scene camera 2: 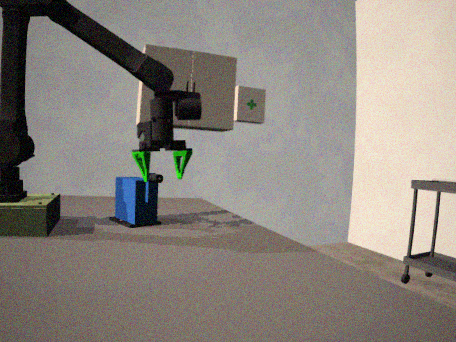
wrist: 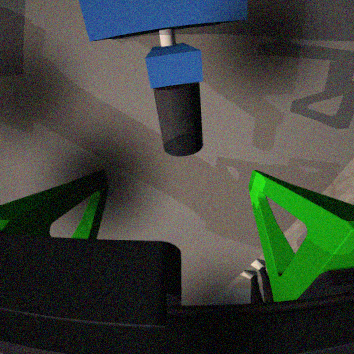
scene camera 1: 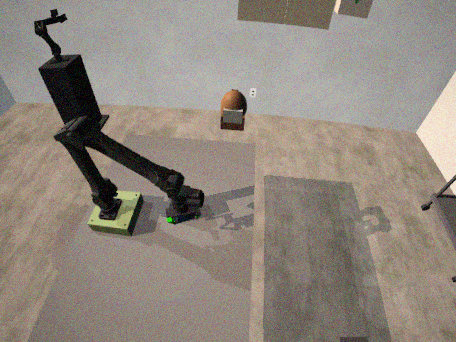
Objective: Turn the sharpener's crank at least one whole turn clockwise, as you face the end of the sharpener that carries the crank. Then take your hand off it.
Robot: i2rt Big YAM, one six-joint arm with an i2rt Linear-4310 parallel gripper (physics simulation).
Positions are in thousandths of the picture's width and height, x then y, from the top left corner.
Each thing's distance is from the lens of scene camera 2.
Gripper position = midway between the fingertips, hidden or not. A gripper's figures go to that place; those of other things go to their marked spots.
my gripper (scene camera 2: 359, 528): 82 cm
blue sharpener (scene camera 2: 299, 592): 88 cm
